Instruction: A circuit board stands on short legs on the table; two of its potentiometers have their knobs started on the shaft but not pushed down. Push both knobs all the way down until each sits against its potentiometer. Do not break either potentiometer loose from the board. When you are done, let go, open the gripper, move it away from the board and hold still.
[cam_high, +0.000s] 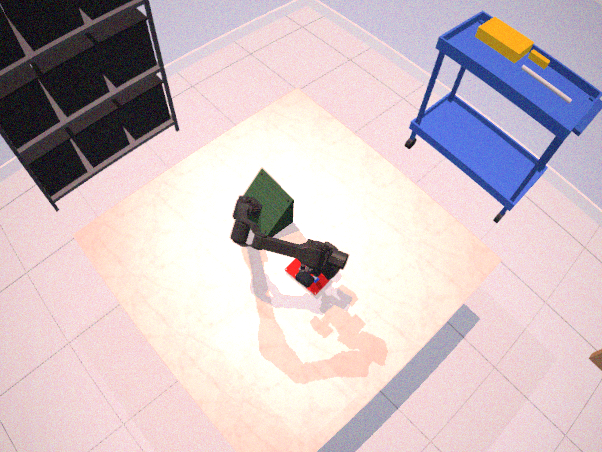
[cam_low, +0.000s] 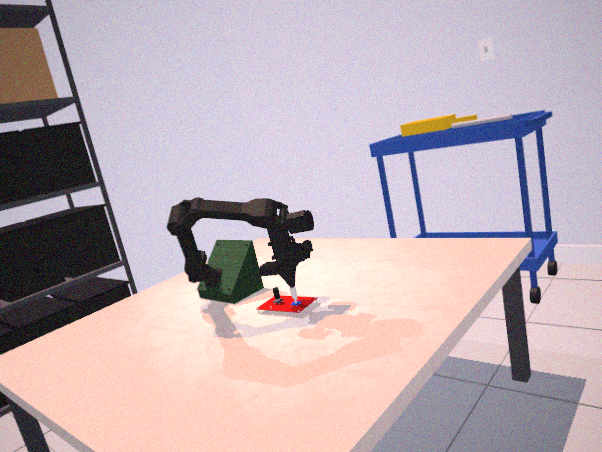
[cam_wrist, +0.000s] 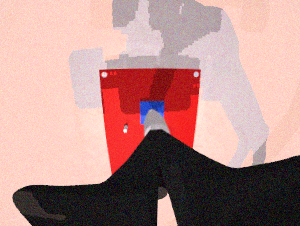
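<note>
Right now my gripper tip is 60 mm past the black knob, 10 mm to the left of it and 20 mm above it. The rest, counted from my gripper tip: white knob 10 mm below.
</note>
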